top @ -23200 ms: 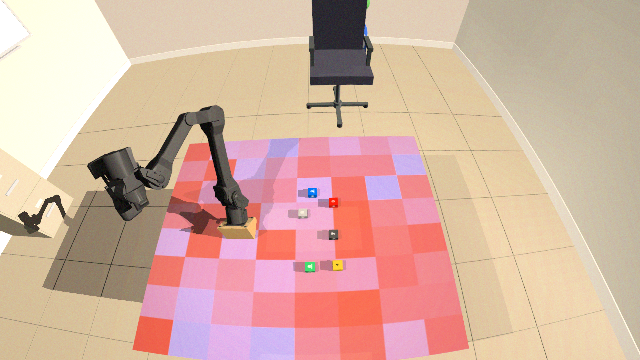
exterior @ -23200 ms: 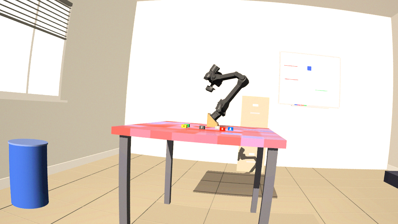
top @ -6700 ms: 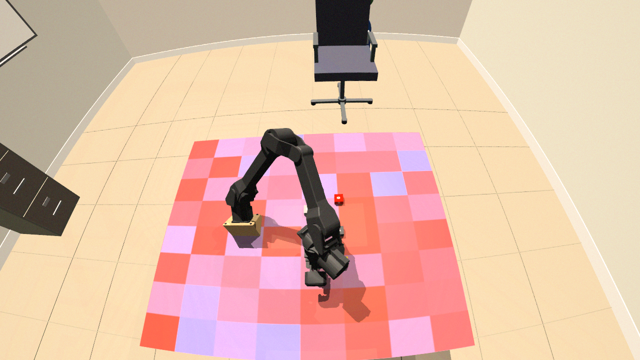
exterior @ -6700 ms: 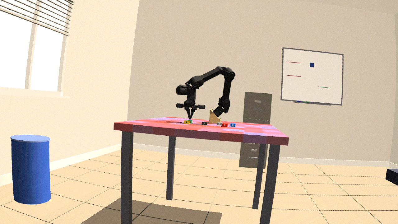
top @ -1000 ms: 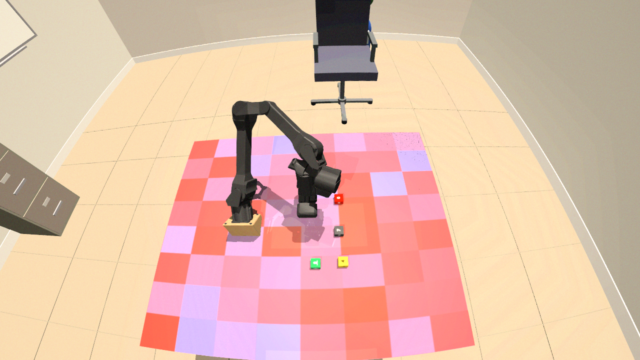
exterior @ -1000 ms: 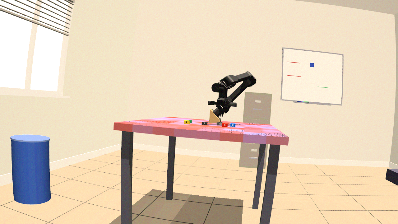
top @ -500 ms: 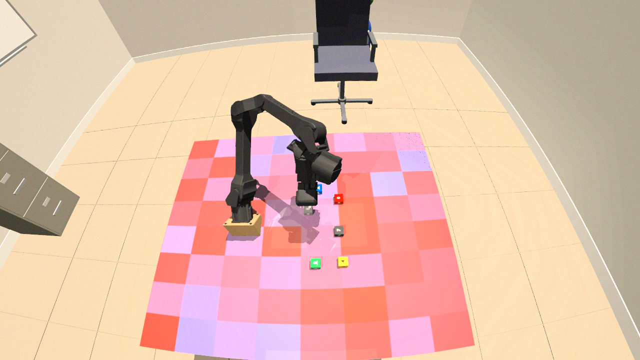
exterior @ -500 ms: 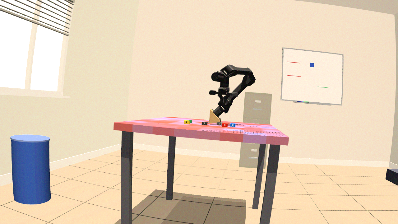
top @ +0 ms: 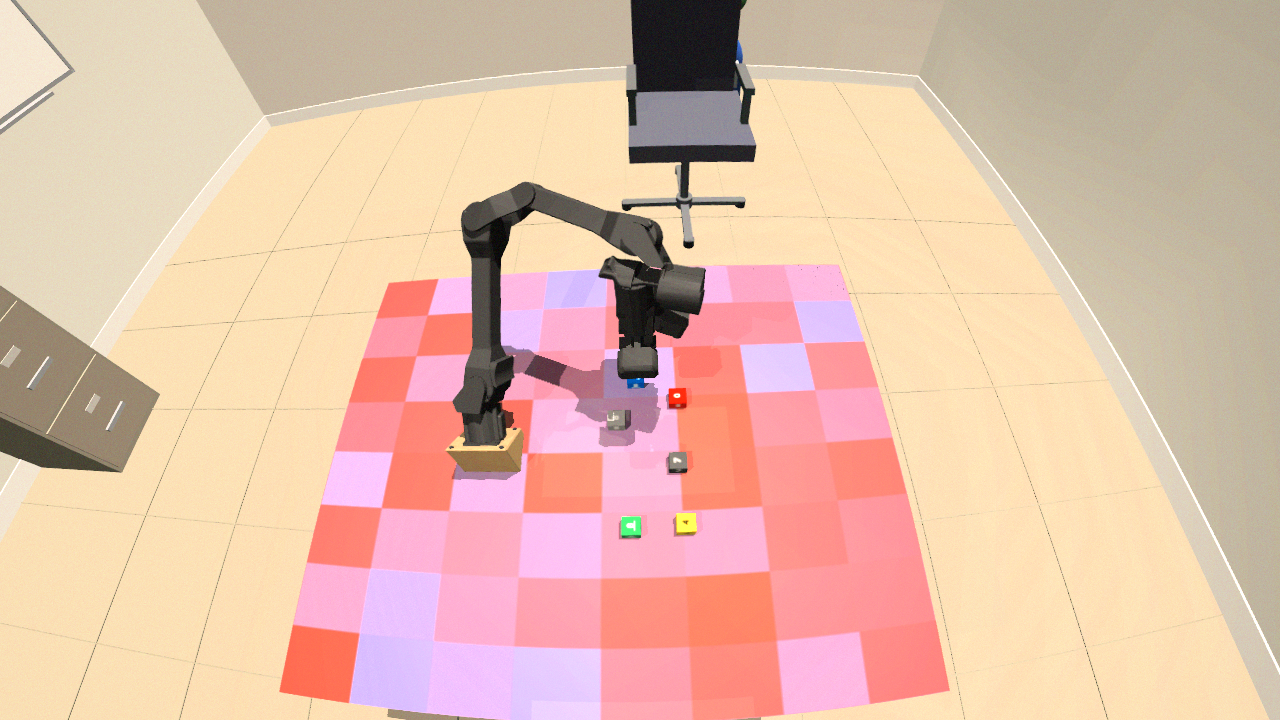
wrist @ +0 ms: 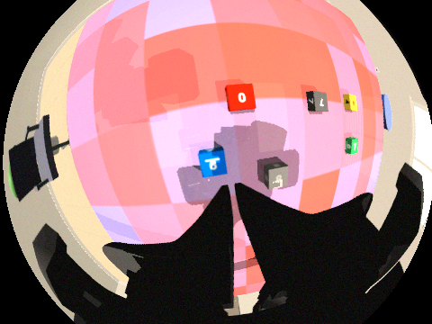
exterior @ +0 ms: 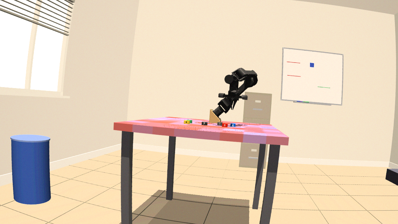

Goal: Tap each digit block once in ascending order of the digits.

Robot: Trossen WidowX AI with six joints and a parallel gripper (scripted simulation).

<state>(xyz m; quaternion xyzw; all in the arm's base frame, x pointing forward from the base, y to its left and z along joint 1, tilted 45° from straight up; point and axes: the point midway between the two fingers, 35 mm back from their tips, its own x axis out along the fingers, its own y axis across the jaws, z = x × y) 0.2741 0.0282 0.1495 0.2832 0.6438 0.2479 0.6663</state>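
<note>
Right now the blue block is 10 cm below my gripper tip, 1 cm to the left of it and 1 cm behind it. Round my gripper tip: black block (16 cm to the right, 10 cm below, 6 cm ahead); then red block (10 cm below, 7 cm ahead, 4 cm to the right); then green block (28 cm to the right, 10 cm below, 3 cm behind).
</note>
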